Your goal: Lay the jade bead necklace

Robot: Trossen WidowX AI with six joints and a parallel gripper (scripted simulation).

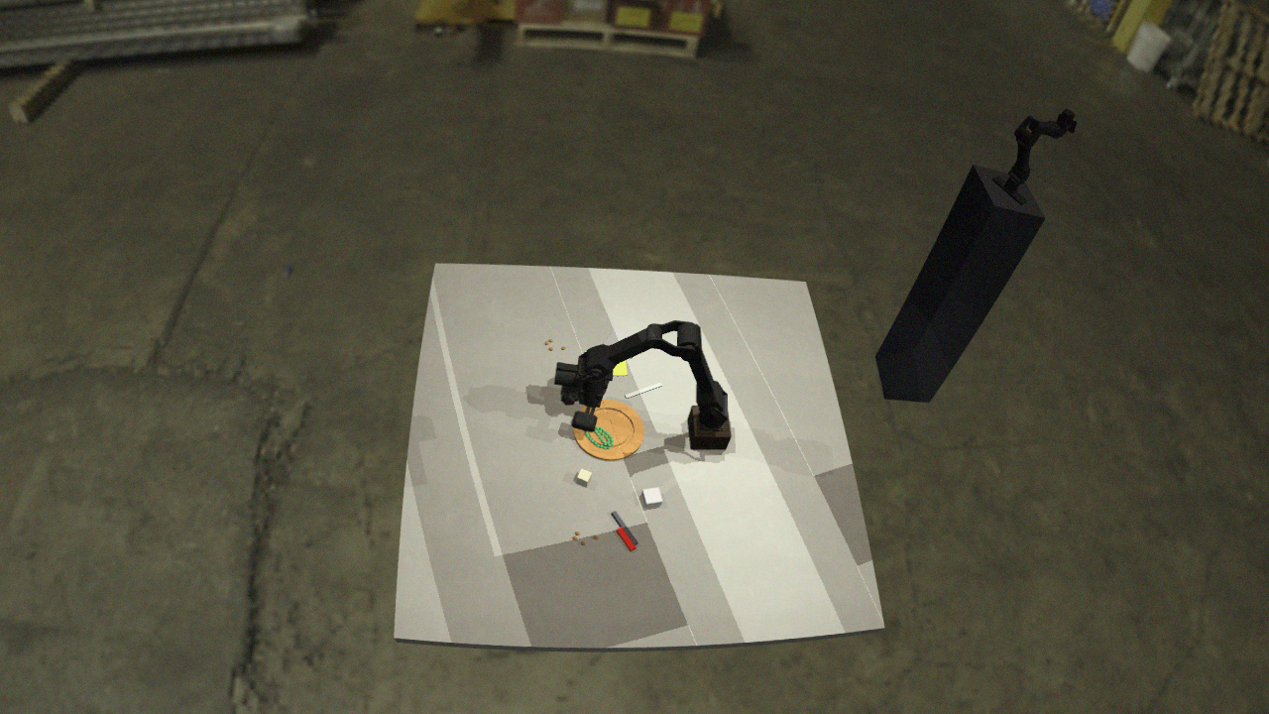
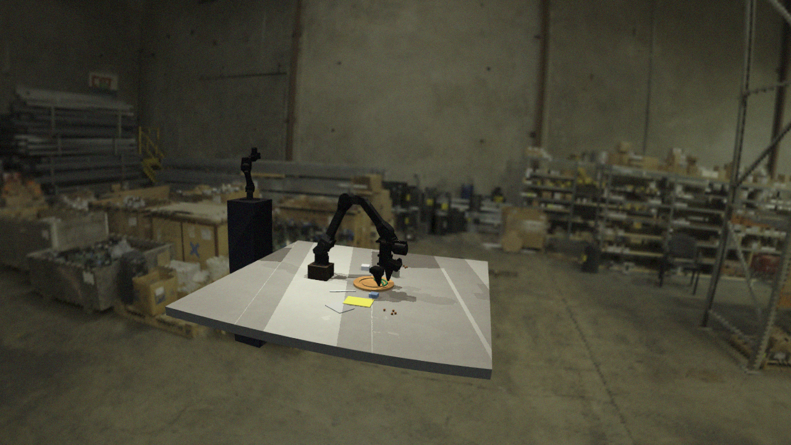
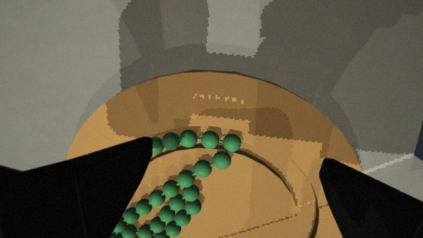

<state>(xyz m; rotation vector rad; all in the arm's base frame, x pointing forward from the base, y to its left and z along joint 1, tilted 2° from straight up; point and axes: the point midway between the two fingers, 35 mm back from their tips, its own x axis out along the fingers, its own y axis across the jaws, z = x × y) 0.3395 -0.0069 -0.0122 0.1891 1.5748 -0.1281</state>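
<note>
My gripper tip is now 13 cm to the left of the blue block and 1 cm above it. Round my gripper tip: yellow pad 4 cm behind, 22 cm to the right, 2 cm below; then white strip 16 cm behind, 13 cm to the right, 2 cm below; then cream cube 19 cm to the left, 1 cm below.
</note>
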